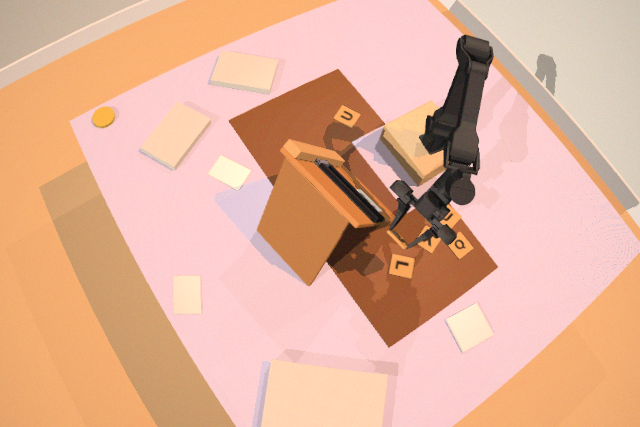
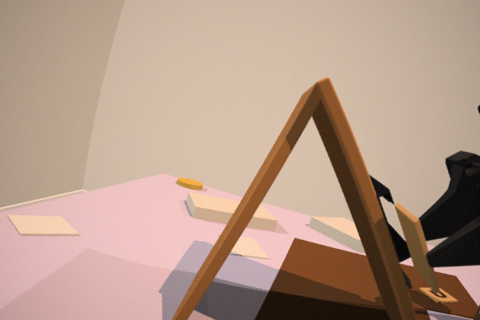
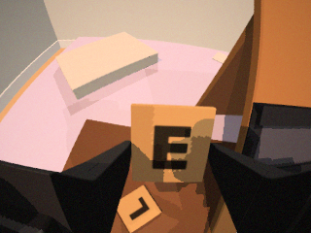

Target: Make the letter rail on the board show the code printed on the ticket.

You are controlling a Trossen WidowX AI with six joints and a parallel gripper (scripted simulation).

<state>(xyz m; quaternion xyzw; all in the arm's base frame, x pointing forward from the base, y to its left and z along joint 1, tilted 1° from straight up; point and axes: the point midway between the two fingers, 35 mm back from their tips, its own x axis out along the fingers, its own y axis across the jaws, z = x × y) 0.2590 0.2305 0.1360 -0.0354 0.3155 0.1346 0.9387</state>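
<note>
Now: gripper tip 150 mm to the left of the white ticket, 80 mm above it and 10 mm past it. Round my gripper tip: y tile 170 mm below, 150 mm behind, 10 mm to the right; brown mat 220 mm to the right, 180 mm below, 80 mm behind; letter tile right at my gripper tip.
</note>
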